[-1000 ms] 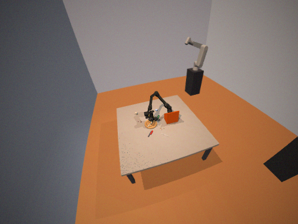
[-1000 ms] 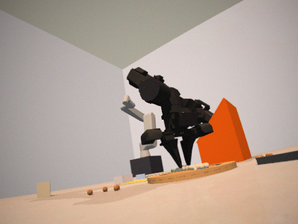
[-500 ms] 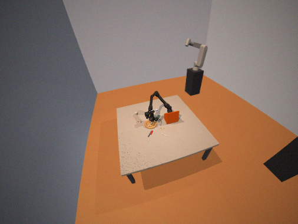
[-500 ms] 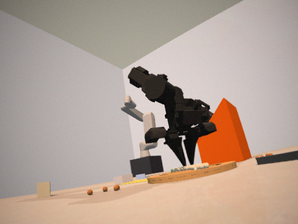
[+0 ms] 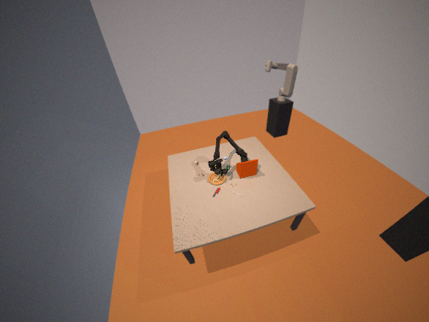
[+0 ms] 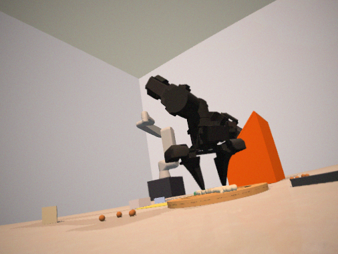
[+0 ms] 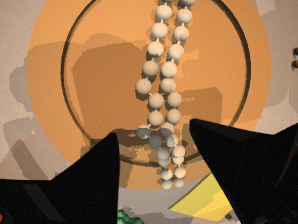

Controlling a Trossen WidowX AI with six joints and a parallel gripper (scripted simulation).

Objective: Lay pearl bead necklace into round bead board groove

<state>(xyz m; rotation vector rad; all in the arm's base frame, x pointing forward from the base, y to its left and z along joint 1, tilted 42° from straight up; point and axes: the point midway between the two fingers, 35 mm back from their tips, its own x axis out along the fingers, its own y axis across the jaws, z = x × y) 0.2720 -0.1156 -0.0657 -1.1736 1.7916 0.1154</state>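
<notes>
The round wooden bead board is 30 mm ahead of my gripper tip, 10 mm to the left of it and 10 mm below it. Round my gripper tip: tan cube 200 mm ahead, 310 mm to the right; then yellow flat piece 20 mm behind, 150 mm to the right, 20 mm below; then red-handled tool 90 mm ahead, 190 mm to the left, 10 mm below.
</notes>
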